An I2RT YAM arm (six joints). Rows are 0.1 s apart.
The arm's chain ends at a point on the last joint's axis. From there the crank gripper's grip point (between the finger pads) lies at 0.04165 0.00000 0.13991 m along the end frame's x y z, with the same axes.
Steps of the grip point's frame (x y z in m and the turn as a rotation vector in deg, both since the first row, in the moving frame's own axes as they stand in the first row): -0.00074 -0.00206 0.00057 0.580 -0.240 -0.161; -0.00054 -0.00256 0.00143 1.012 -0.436 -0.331; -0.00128 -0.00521 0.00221 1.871 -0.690 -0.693; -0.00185 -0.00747 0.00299 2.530 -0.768 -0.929; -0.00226 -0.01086 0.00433 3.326 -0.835 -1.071; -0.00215 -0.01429 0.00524 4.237 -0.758 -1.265
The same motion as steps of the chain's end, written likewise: -0.00015 -0.00053 0.00040 0.580 -0.240 -0.161; 0.00053 0.00015 0.00114 1.012 -0.436 -0.331; 0.00044 -0.00014 0.00180 1.871 -0.690 -0.693; 0.00008 -0.00062 0.00260 2.530 -0.768 -0.929; -0.00013 -0.00197 0.00400 3.326 -0.835 -1.071; -0.00017 -0.00304 0.00512 4.237 -0.758 -1.265
